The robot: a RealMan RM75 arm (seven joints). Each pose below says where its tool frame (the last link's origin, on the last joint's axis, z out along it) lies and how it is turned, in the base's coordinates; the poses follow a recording.
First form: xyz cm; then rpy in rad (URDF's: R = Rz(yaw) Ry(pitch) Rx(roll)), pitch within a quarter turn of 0, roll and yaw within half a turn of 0.
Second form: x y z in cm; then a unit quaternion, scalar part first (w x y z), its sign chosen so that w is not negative. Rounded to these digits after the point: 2 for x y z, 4 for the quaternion.
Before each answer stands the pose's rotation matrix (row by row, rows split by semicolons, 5 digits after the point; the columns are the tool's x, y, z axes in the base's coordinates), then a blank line. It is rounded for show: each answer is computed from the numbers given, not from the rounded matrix.
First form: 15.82 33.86 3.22 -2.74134 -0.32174 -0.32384
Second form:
0.89937 -0.17625 0.40008; -0.30188 -0.91230 0.27673; 0.31622 -0.36966 -0.87370

15.82 33.86 3.22 0.1684 -0.9599 0.1245 -0.1866
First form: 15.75 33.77 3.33 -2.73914 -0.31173 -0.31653
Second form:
0.90452 -0.17224 0.39010; -0.29627 -0.91179 0.28438; 0.30671 -0.37280 -0.87576

15.75 33.77 3.33 0.1710 -0.9607 0.1219 -0.1813
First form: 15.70 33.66 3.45 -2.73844 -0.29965 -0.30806
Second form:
0.91046 -0.16855 0.37769; -0.28970 -0.91164 0.29152; 0.29519 -0.37484 -0.87884

15.70 33.66 3.45 0.1732 -0.9619 0.1191 -0.1749
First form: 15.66 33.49 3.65 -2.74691 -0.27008 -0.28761
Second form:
0.92416 -0.16348 0.34525; -0.27338 -0.91430 0.29886; 0.26681 -0.37058 -0.88966

15.66 33.49 3.65 0.1734 -0.9654 0.1131 -0.1585
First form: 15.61 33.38 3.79 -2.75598 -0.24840 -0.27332
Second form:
0.93333 -0.16107 0.32087; -0.26164 -0.91713 0.30068; 0.24585 -0.36458 -0.89813

15.61 33.38 3.79 0.1718 -0.9681 0.1092 -0.1464
